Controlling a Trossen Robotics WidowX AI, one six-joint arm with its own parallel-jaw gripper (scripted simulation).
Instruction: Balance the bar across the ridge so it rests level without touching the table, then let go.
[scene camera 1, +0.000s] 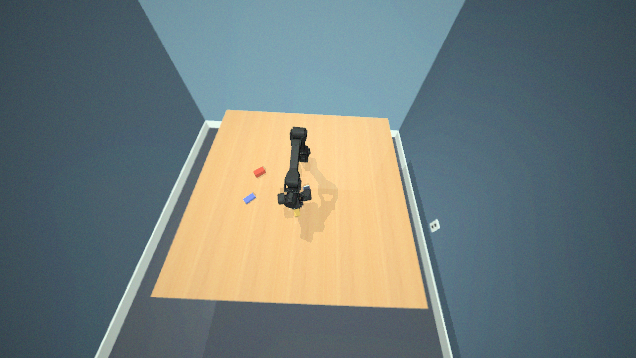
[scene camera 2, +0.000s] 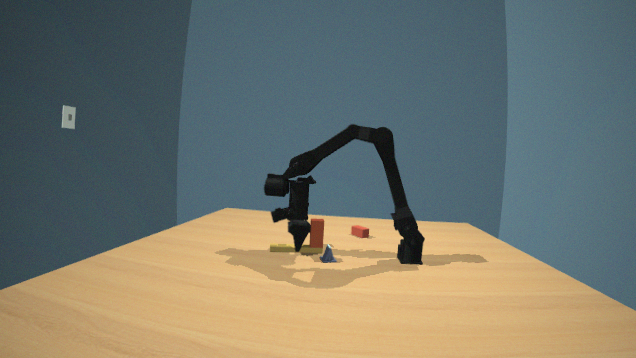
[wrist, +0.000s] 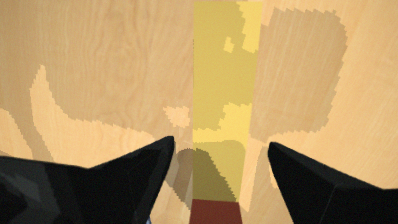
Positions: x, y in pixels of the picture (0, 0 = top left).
Scene:
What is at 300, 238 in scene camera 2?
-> My gripper.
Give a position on a yellow bar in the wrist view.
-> At 225, 47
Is my gripper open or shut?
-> Open.

